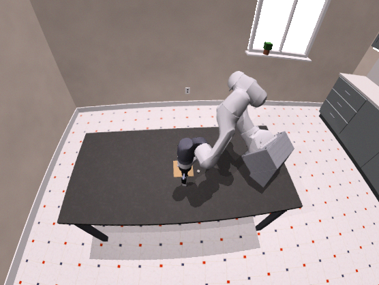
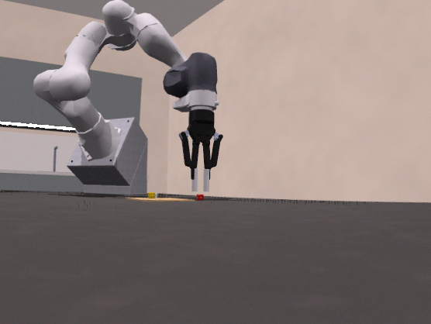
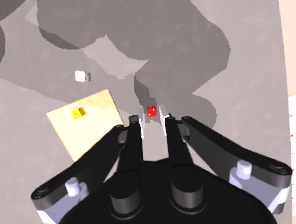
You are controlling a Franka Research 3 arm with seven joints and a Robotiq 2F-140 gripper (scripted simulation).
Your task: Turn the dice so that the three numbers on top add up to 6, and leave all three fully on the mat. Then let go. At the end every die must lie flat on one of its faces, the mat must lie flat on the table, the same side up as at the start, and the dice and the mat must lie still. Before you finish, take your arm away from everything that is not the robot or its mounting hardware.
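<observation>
The red die lies 50 mm below my hand. Round my hand: tan mat: 40 mm behind, 130 mm to the right, 60 mm below; yellow die: 80 mm behind, 110 mm to the right, 50 mm below; white die: 130 mm behind, 60 mm to the right, 50 mm below.
</observation>
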